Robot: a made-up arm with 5 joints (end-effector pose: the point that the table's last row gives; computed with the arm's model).
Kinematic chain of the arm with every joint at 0, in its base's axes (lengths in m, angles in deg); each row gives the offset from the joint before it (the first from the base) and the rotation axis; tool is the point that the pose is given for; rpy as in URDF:
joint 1: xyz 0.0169 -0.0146 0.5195 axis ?
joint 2: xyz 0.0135 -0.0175 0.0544 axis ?
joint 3: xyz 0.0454 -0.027 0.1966 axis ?
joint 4: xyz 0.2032 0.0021 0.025 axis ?
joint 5: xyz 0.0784 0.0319 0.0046 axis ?
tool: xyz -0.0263 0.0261 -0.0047 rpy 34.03 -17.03 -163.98
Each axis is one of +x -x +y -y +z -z.
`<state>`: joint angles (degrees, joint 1 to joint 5).
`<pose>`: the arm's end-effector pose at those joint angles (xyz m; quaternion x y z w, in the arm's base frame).
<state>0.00 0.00 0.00 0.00 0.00</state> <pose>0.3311 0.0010 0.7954 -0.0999 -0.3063 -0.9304 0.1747</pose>
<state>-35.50 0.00 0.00 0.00 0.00</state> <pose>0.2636 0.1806 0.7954 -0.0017 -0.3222 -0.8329 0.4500</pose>
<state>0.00 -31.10 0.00 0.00 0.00</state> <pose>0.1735 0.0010 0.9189 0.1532 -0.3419 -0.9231 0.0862</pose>
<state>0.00 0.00 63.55 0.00 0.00</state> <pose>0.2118 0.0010 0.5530 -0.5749 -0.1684 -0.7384 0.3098</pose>
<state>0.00 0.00 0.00 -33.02 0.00</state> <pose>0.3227 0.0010 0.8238 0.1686 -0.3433 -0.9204 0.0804</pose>
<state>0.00 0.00 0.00 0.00 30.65</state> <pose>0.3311 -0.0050 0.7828 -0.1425 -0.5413 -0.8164 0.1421</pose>
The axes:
joint 1: -z
joint 2: +y
joint 3: +y
joint 4: +y
joint 5: -x

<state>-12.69 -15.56 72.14 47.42 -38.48</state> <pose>0.1520 0.0290 0.5649 -0.8079 0.0778 -0.5586 0.1709</pose>
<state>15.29 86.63 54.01 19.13 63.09</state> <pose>0.0307 -0.0214 0.3934 -0.6529 0.0511 -0.0381 0.7548</pose>
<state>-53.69 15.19 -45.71 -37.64 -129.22</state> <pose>0.1925 0.1849 0.9352 0.1993 0.6555 -0.2006 0.7002</pose>
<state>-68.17 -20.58 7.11 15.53 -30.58</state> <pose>0.0896 0.2054 0.8575 -0.0301 -0.0766 -0.6996 0.7097</pose>
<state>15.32 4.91 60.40 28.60 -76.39</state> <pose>0.2179 -0.0695 0.5378 0.5970 -0.4575 0.6297 0.1943</pose>
